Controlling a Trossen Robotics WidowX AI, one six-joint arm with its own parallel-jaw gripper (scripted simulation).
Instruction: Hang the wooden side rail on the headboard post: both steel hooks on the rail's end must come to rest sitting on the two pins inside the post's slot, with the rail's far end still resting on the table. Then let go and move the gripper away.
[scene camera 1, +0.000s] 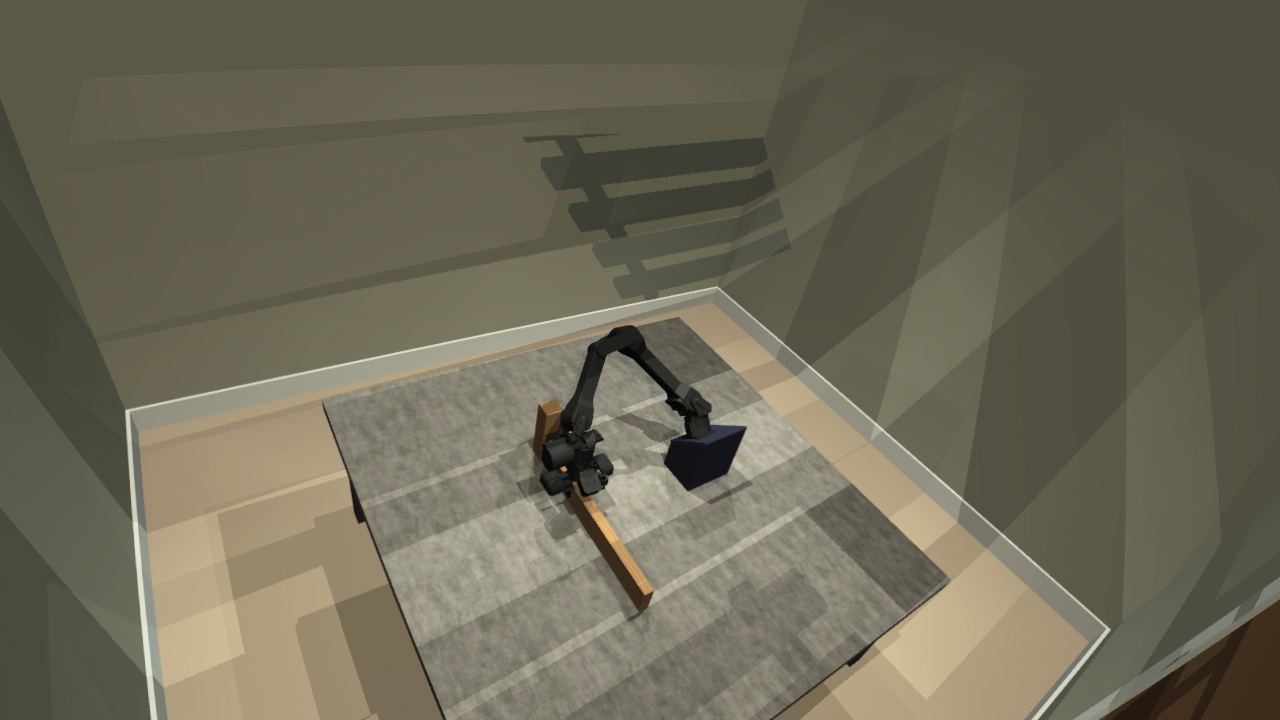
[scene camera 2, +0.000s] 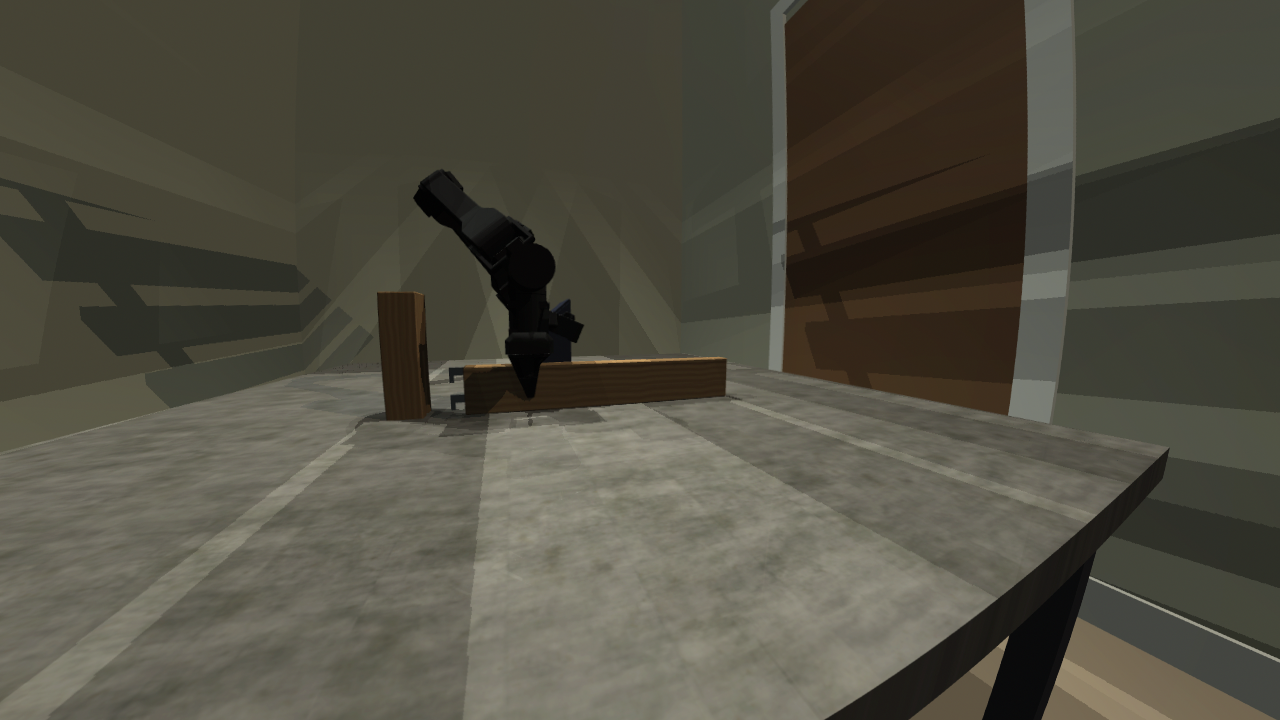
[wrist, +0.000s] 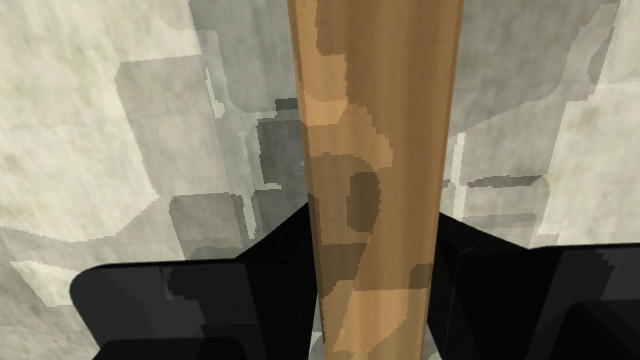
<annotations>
gripper: scene camera 1; scene camera 2; wrist 355, 205
wooden side rail: scene camera 1 633, 581; scene camera 2 492, 388; wrist 374, 92
same spot on headboard post: (scene camera 2: 402, 317) = (scene camera 1: 542, 420)
same spot on gripper: (scene camera 1: 568, 487) = (scene camera 2: 542, 357)
</annotations>
